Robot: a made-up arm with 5 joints.
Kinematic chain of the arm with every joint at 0, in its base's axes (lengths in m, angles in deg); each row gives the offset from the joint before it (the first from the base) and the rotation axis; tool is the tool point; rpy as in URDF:
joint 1: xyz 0 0 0.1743 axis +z
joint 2: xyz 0 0 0 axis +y
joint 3: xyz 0.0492 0 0.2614 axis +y
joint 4: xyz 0.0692 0 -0.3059 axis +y
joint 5: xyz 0.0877 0 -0.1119 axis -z
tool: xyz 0 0 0 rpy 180 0 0
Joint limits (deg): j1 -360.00..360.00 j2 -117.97..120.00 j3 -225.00..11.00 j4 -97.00..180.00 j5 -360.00..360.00
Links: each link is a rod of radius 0.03 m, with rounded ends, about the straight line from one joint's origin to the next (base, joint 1, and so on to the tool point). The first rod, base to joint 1, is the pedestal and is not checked.
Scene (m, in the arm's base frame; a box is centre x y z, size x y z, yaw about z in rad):
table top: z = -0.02
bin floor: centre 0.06 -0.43 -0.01 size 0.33 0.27 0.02 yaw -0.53
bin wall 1: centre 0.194 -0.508 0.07 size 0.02 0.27 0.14 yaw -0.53
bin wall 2: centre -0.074 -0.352 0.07 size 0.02 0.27 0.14 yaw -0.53
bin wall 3: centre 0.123 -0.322 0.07 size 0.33 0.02 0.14 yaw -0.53
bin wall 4: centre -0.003 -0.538 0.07 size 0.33 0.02 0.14 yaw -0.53
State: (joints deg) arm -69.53 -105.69 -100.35 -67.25 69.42
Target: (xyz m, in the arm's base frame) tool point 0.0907 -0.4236 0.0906
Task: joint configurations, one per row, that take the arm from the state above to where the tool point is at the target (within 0.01 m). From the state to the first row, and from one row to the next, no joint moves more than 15 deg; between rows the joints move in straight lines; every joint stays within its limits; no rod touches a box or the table.
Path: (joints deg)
1: -55.23 -101.47 -108.42 -69.73 69.42
2: -40.93 -97.24 -116.49 -72.21 69.42
3: -26.63 -93.02 -124.56 -74.69 69.42
4: -12.32 -88.80 -132.63 -77.17 69.42
5: 1.98 -84.58 -140.70 -79.65 69.42
6: 16.28 -80.35 -148.76 -82.12 69.42
7: 30.58 -76.13 -156.83 -84.60 69.42
8: 44.88 -71.91 -164.90 -87.08 69.42
9: 59.18 -67.69 -172.97 -89.56 69.42
10: 73.48 -63.46 -181.04 -92.04 69.42
11: 87.78 -59.24 -189.11 -94.52 69.42
12: 102.09 -55.02 -197.18 -97.00 69.42
13: 102.09 -66.30 -197.48 -97.00 69.42
14: 102.09 -77.58 -197.77 -97.00 69.42

